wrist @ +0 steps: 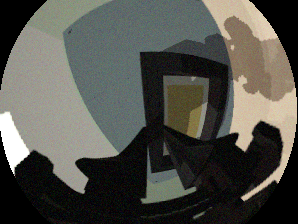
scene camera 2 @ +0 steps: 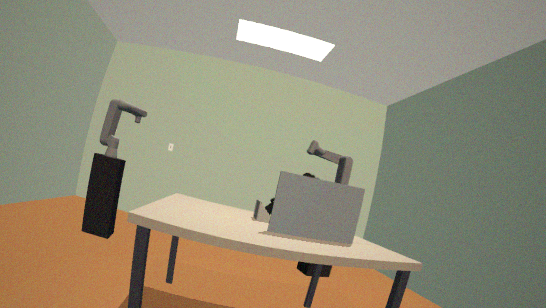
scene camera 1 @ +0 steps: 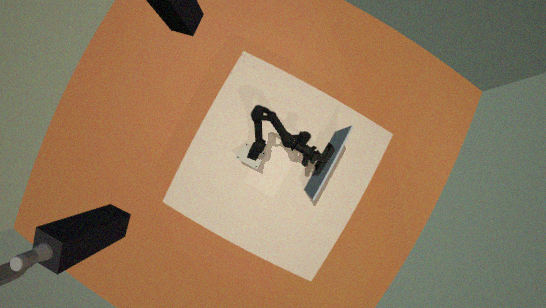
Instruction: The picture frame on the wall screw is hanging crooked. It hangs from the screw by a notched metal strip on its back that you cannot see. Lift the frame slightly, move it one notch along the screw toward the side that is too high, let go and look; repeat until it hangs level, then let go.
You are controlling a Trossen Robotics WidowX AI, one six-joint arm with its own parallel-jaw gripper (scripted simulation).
Labels:
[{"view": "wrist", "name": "gripper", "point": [153, 128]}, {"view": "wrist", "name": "picture frame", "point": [188, 93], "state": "held by the gripper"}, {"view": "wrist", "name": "blue-grey wall panel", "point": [104, 51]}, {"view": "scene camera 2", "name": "blue-grey wall panel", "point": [306, 207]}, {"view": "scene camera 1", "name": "blue-grey wall panel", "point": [339, 138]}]

